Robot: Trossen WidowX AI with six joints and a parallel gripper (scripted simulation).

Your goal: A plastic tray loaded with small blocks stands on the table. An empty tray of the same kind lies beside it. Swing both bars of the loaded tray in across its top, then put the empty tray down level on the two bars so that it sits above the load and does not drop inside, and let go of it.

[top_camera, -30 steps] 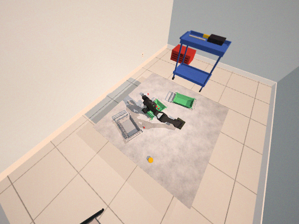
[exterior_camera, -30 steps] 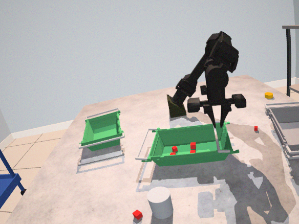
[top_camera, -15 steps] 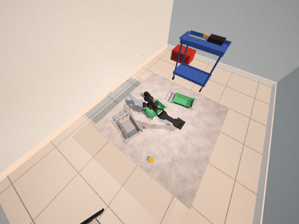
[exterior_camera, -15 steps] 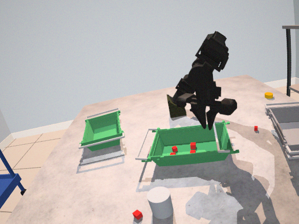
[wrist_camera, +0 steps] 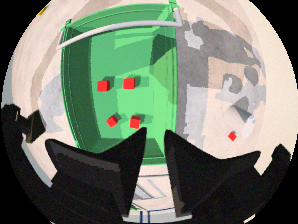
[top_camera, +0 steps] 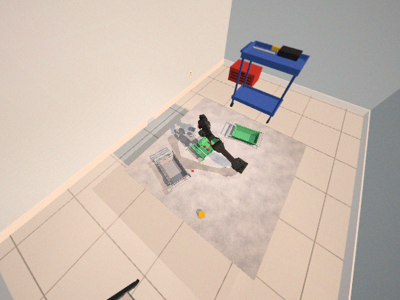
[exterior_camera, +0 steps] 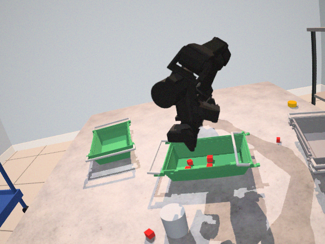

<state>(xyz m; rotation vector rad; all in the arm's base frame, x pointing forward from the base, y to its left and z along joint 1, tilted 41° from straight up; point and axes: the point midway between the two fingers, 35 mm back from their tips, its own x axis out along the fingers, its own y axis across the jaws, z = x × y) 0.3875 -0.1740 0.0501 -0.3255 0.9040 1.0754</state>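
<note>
Right now the green tray is 330 mm behind my gripper tip, 270 mm to the right of it and 60 mm below it. The rest, counted from my gripper tip: disc: 290 mm behind, 620 mm to the left, 90 mm below.
</note>
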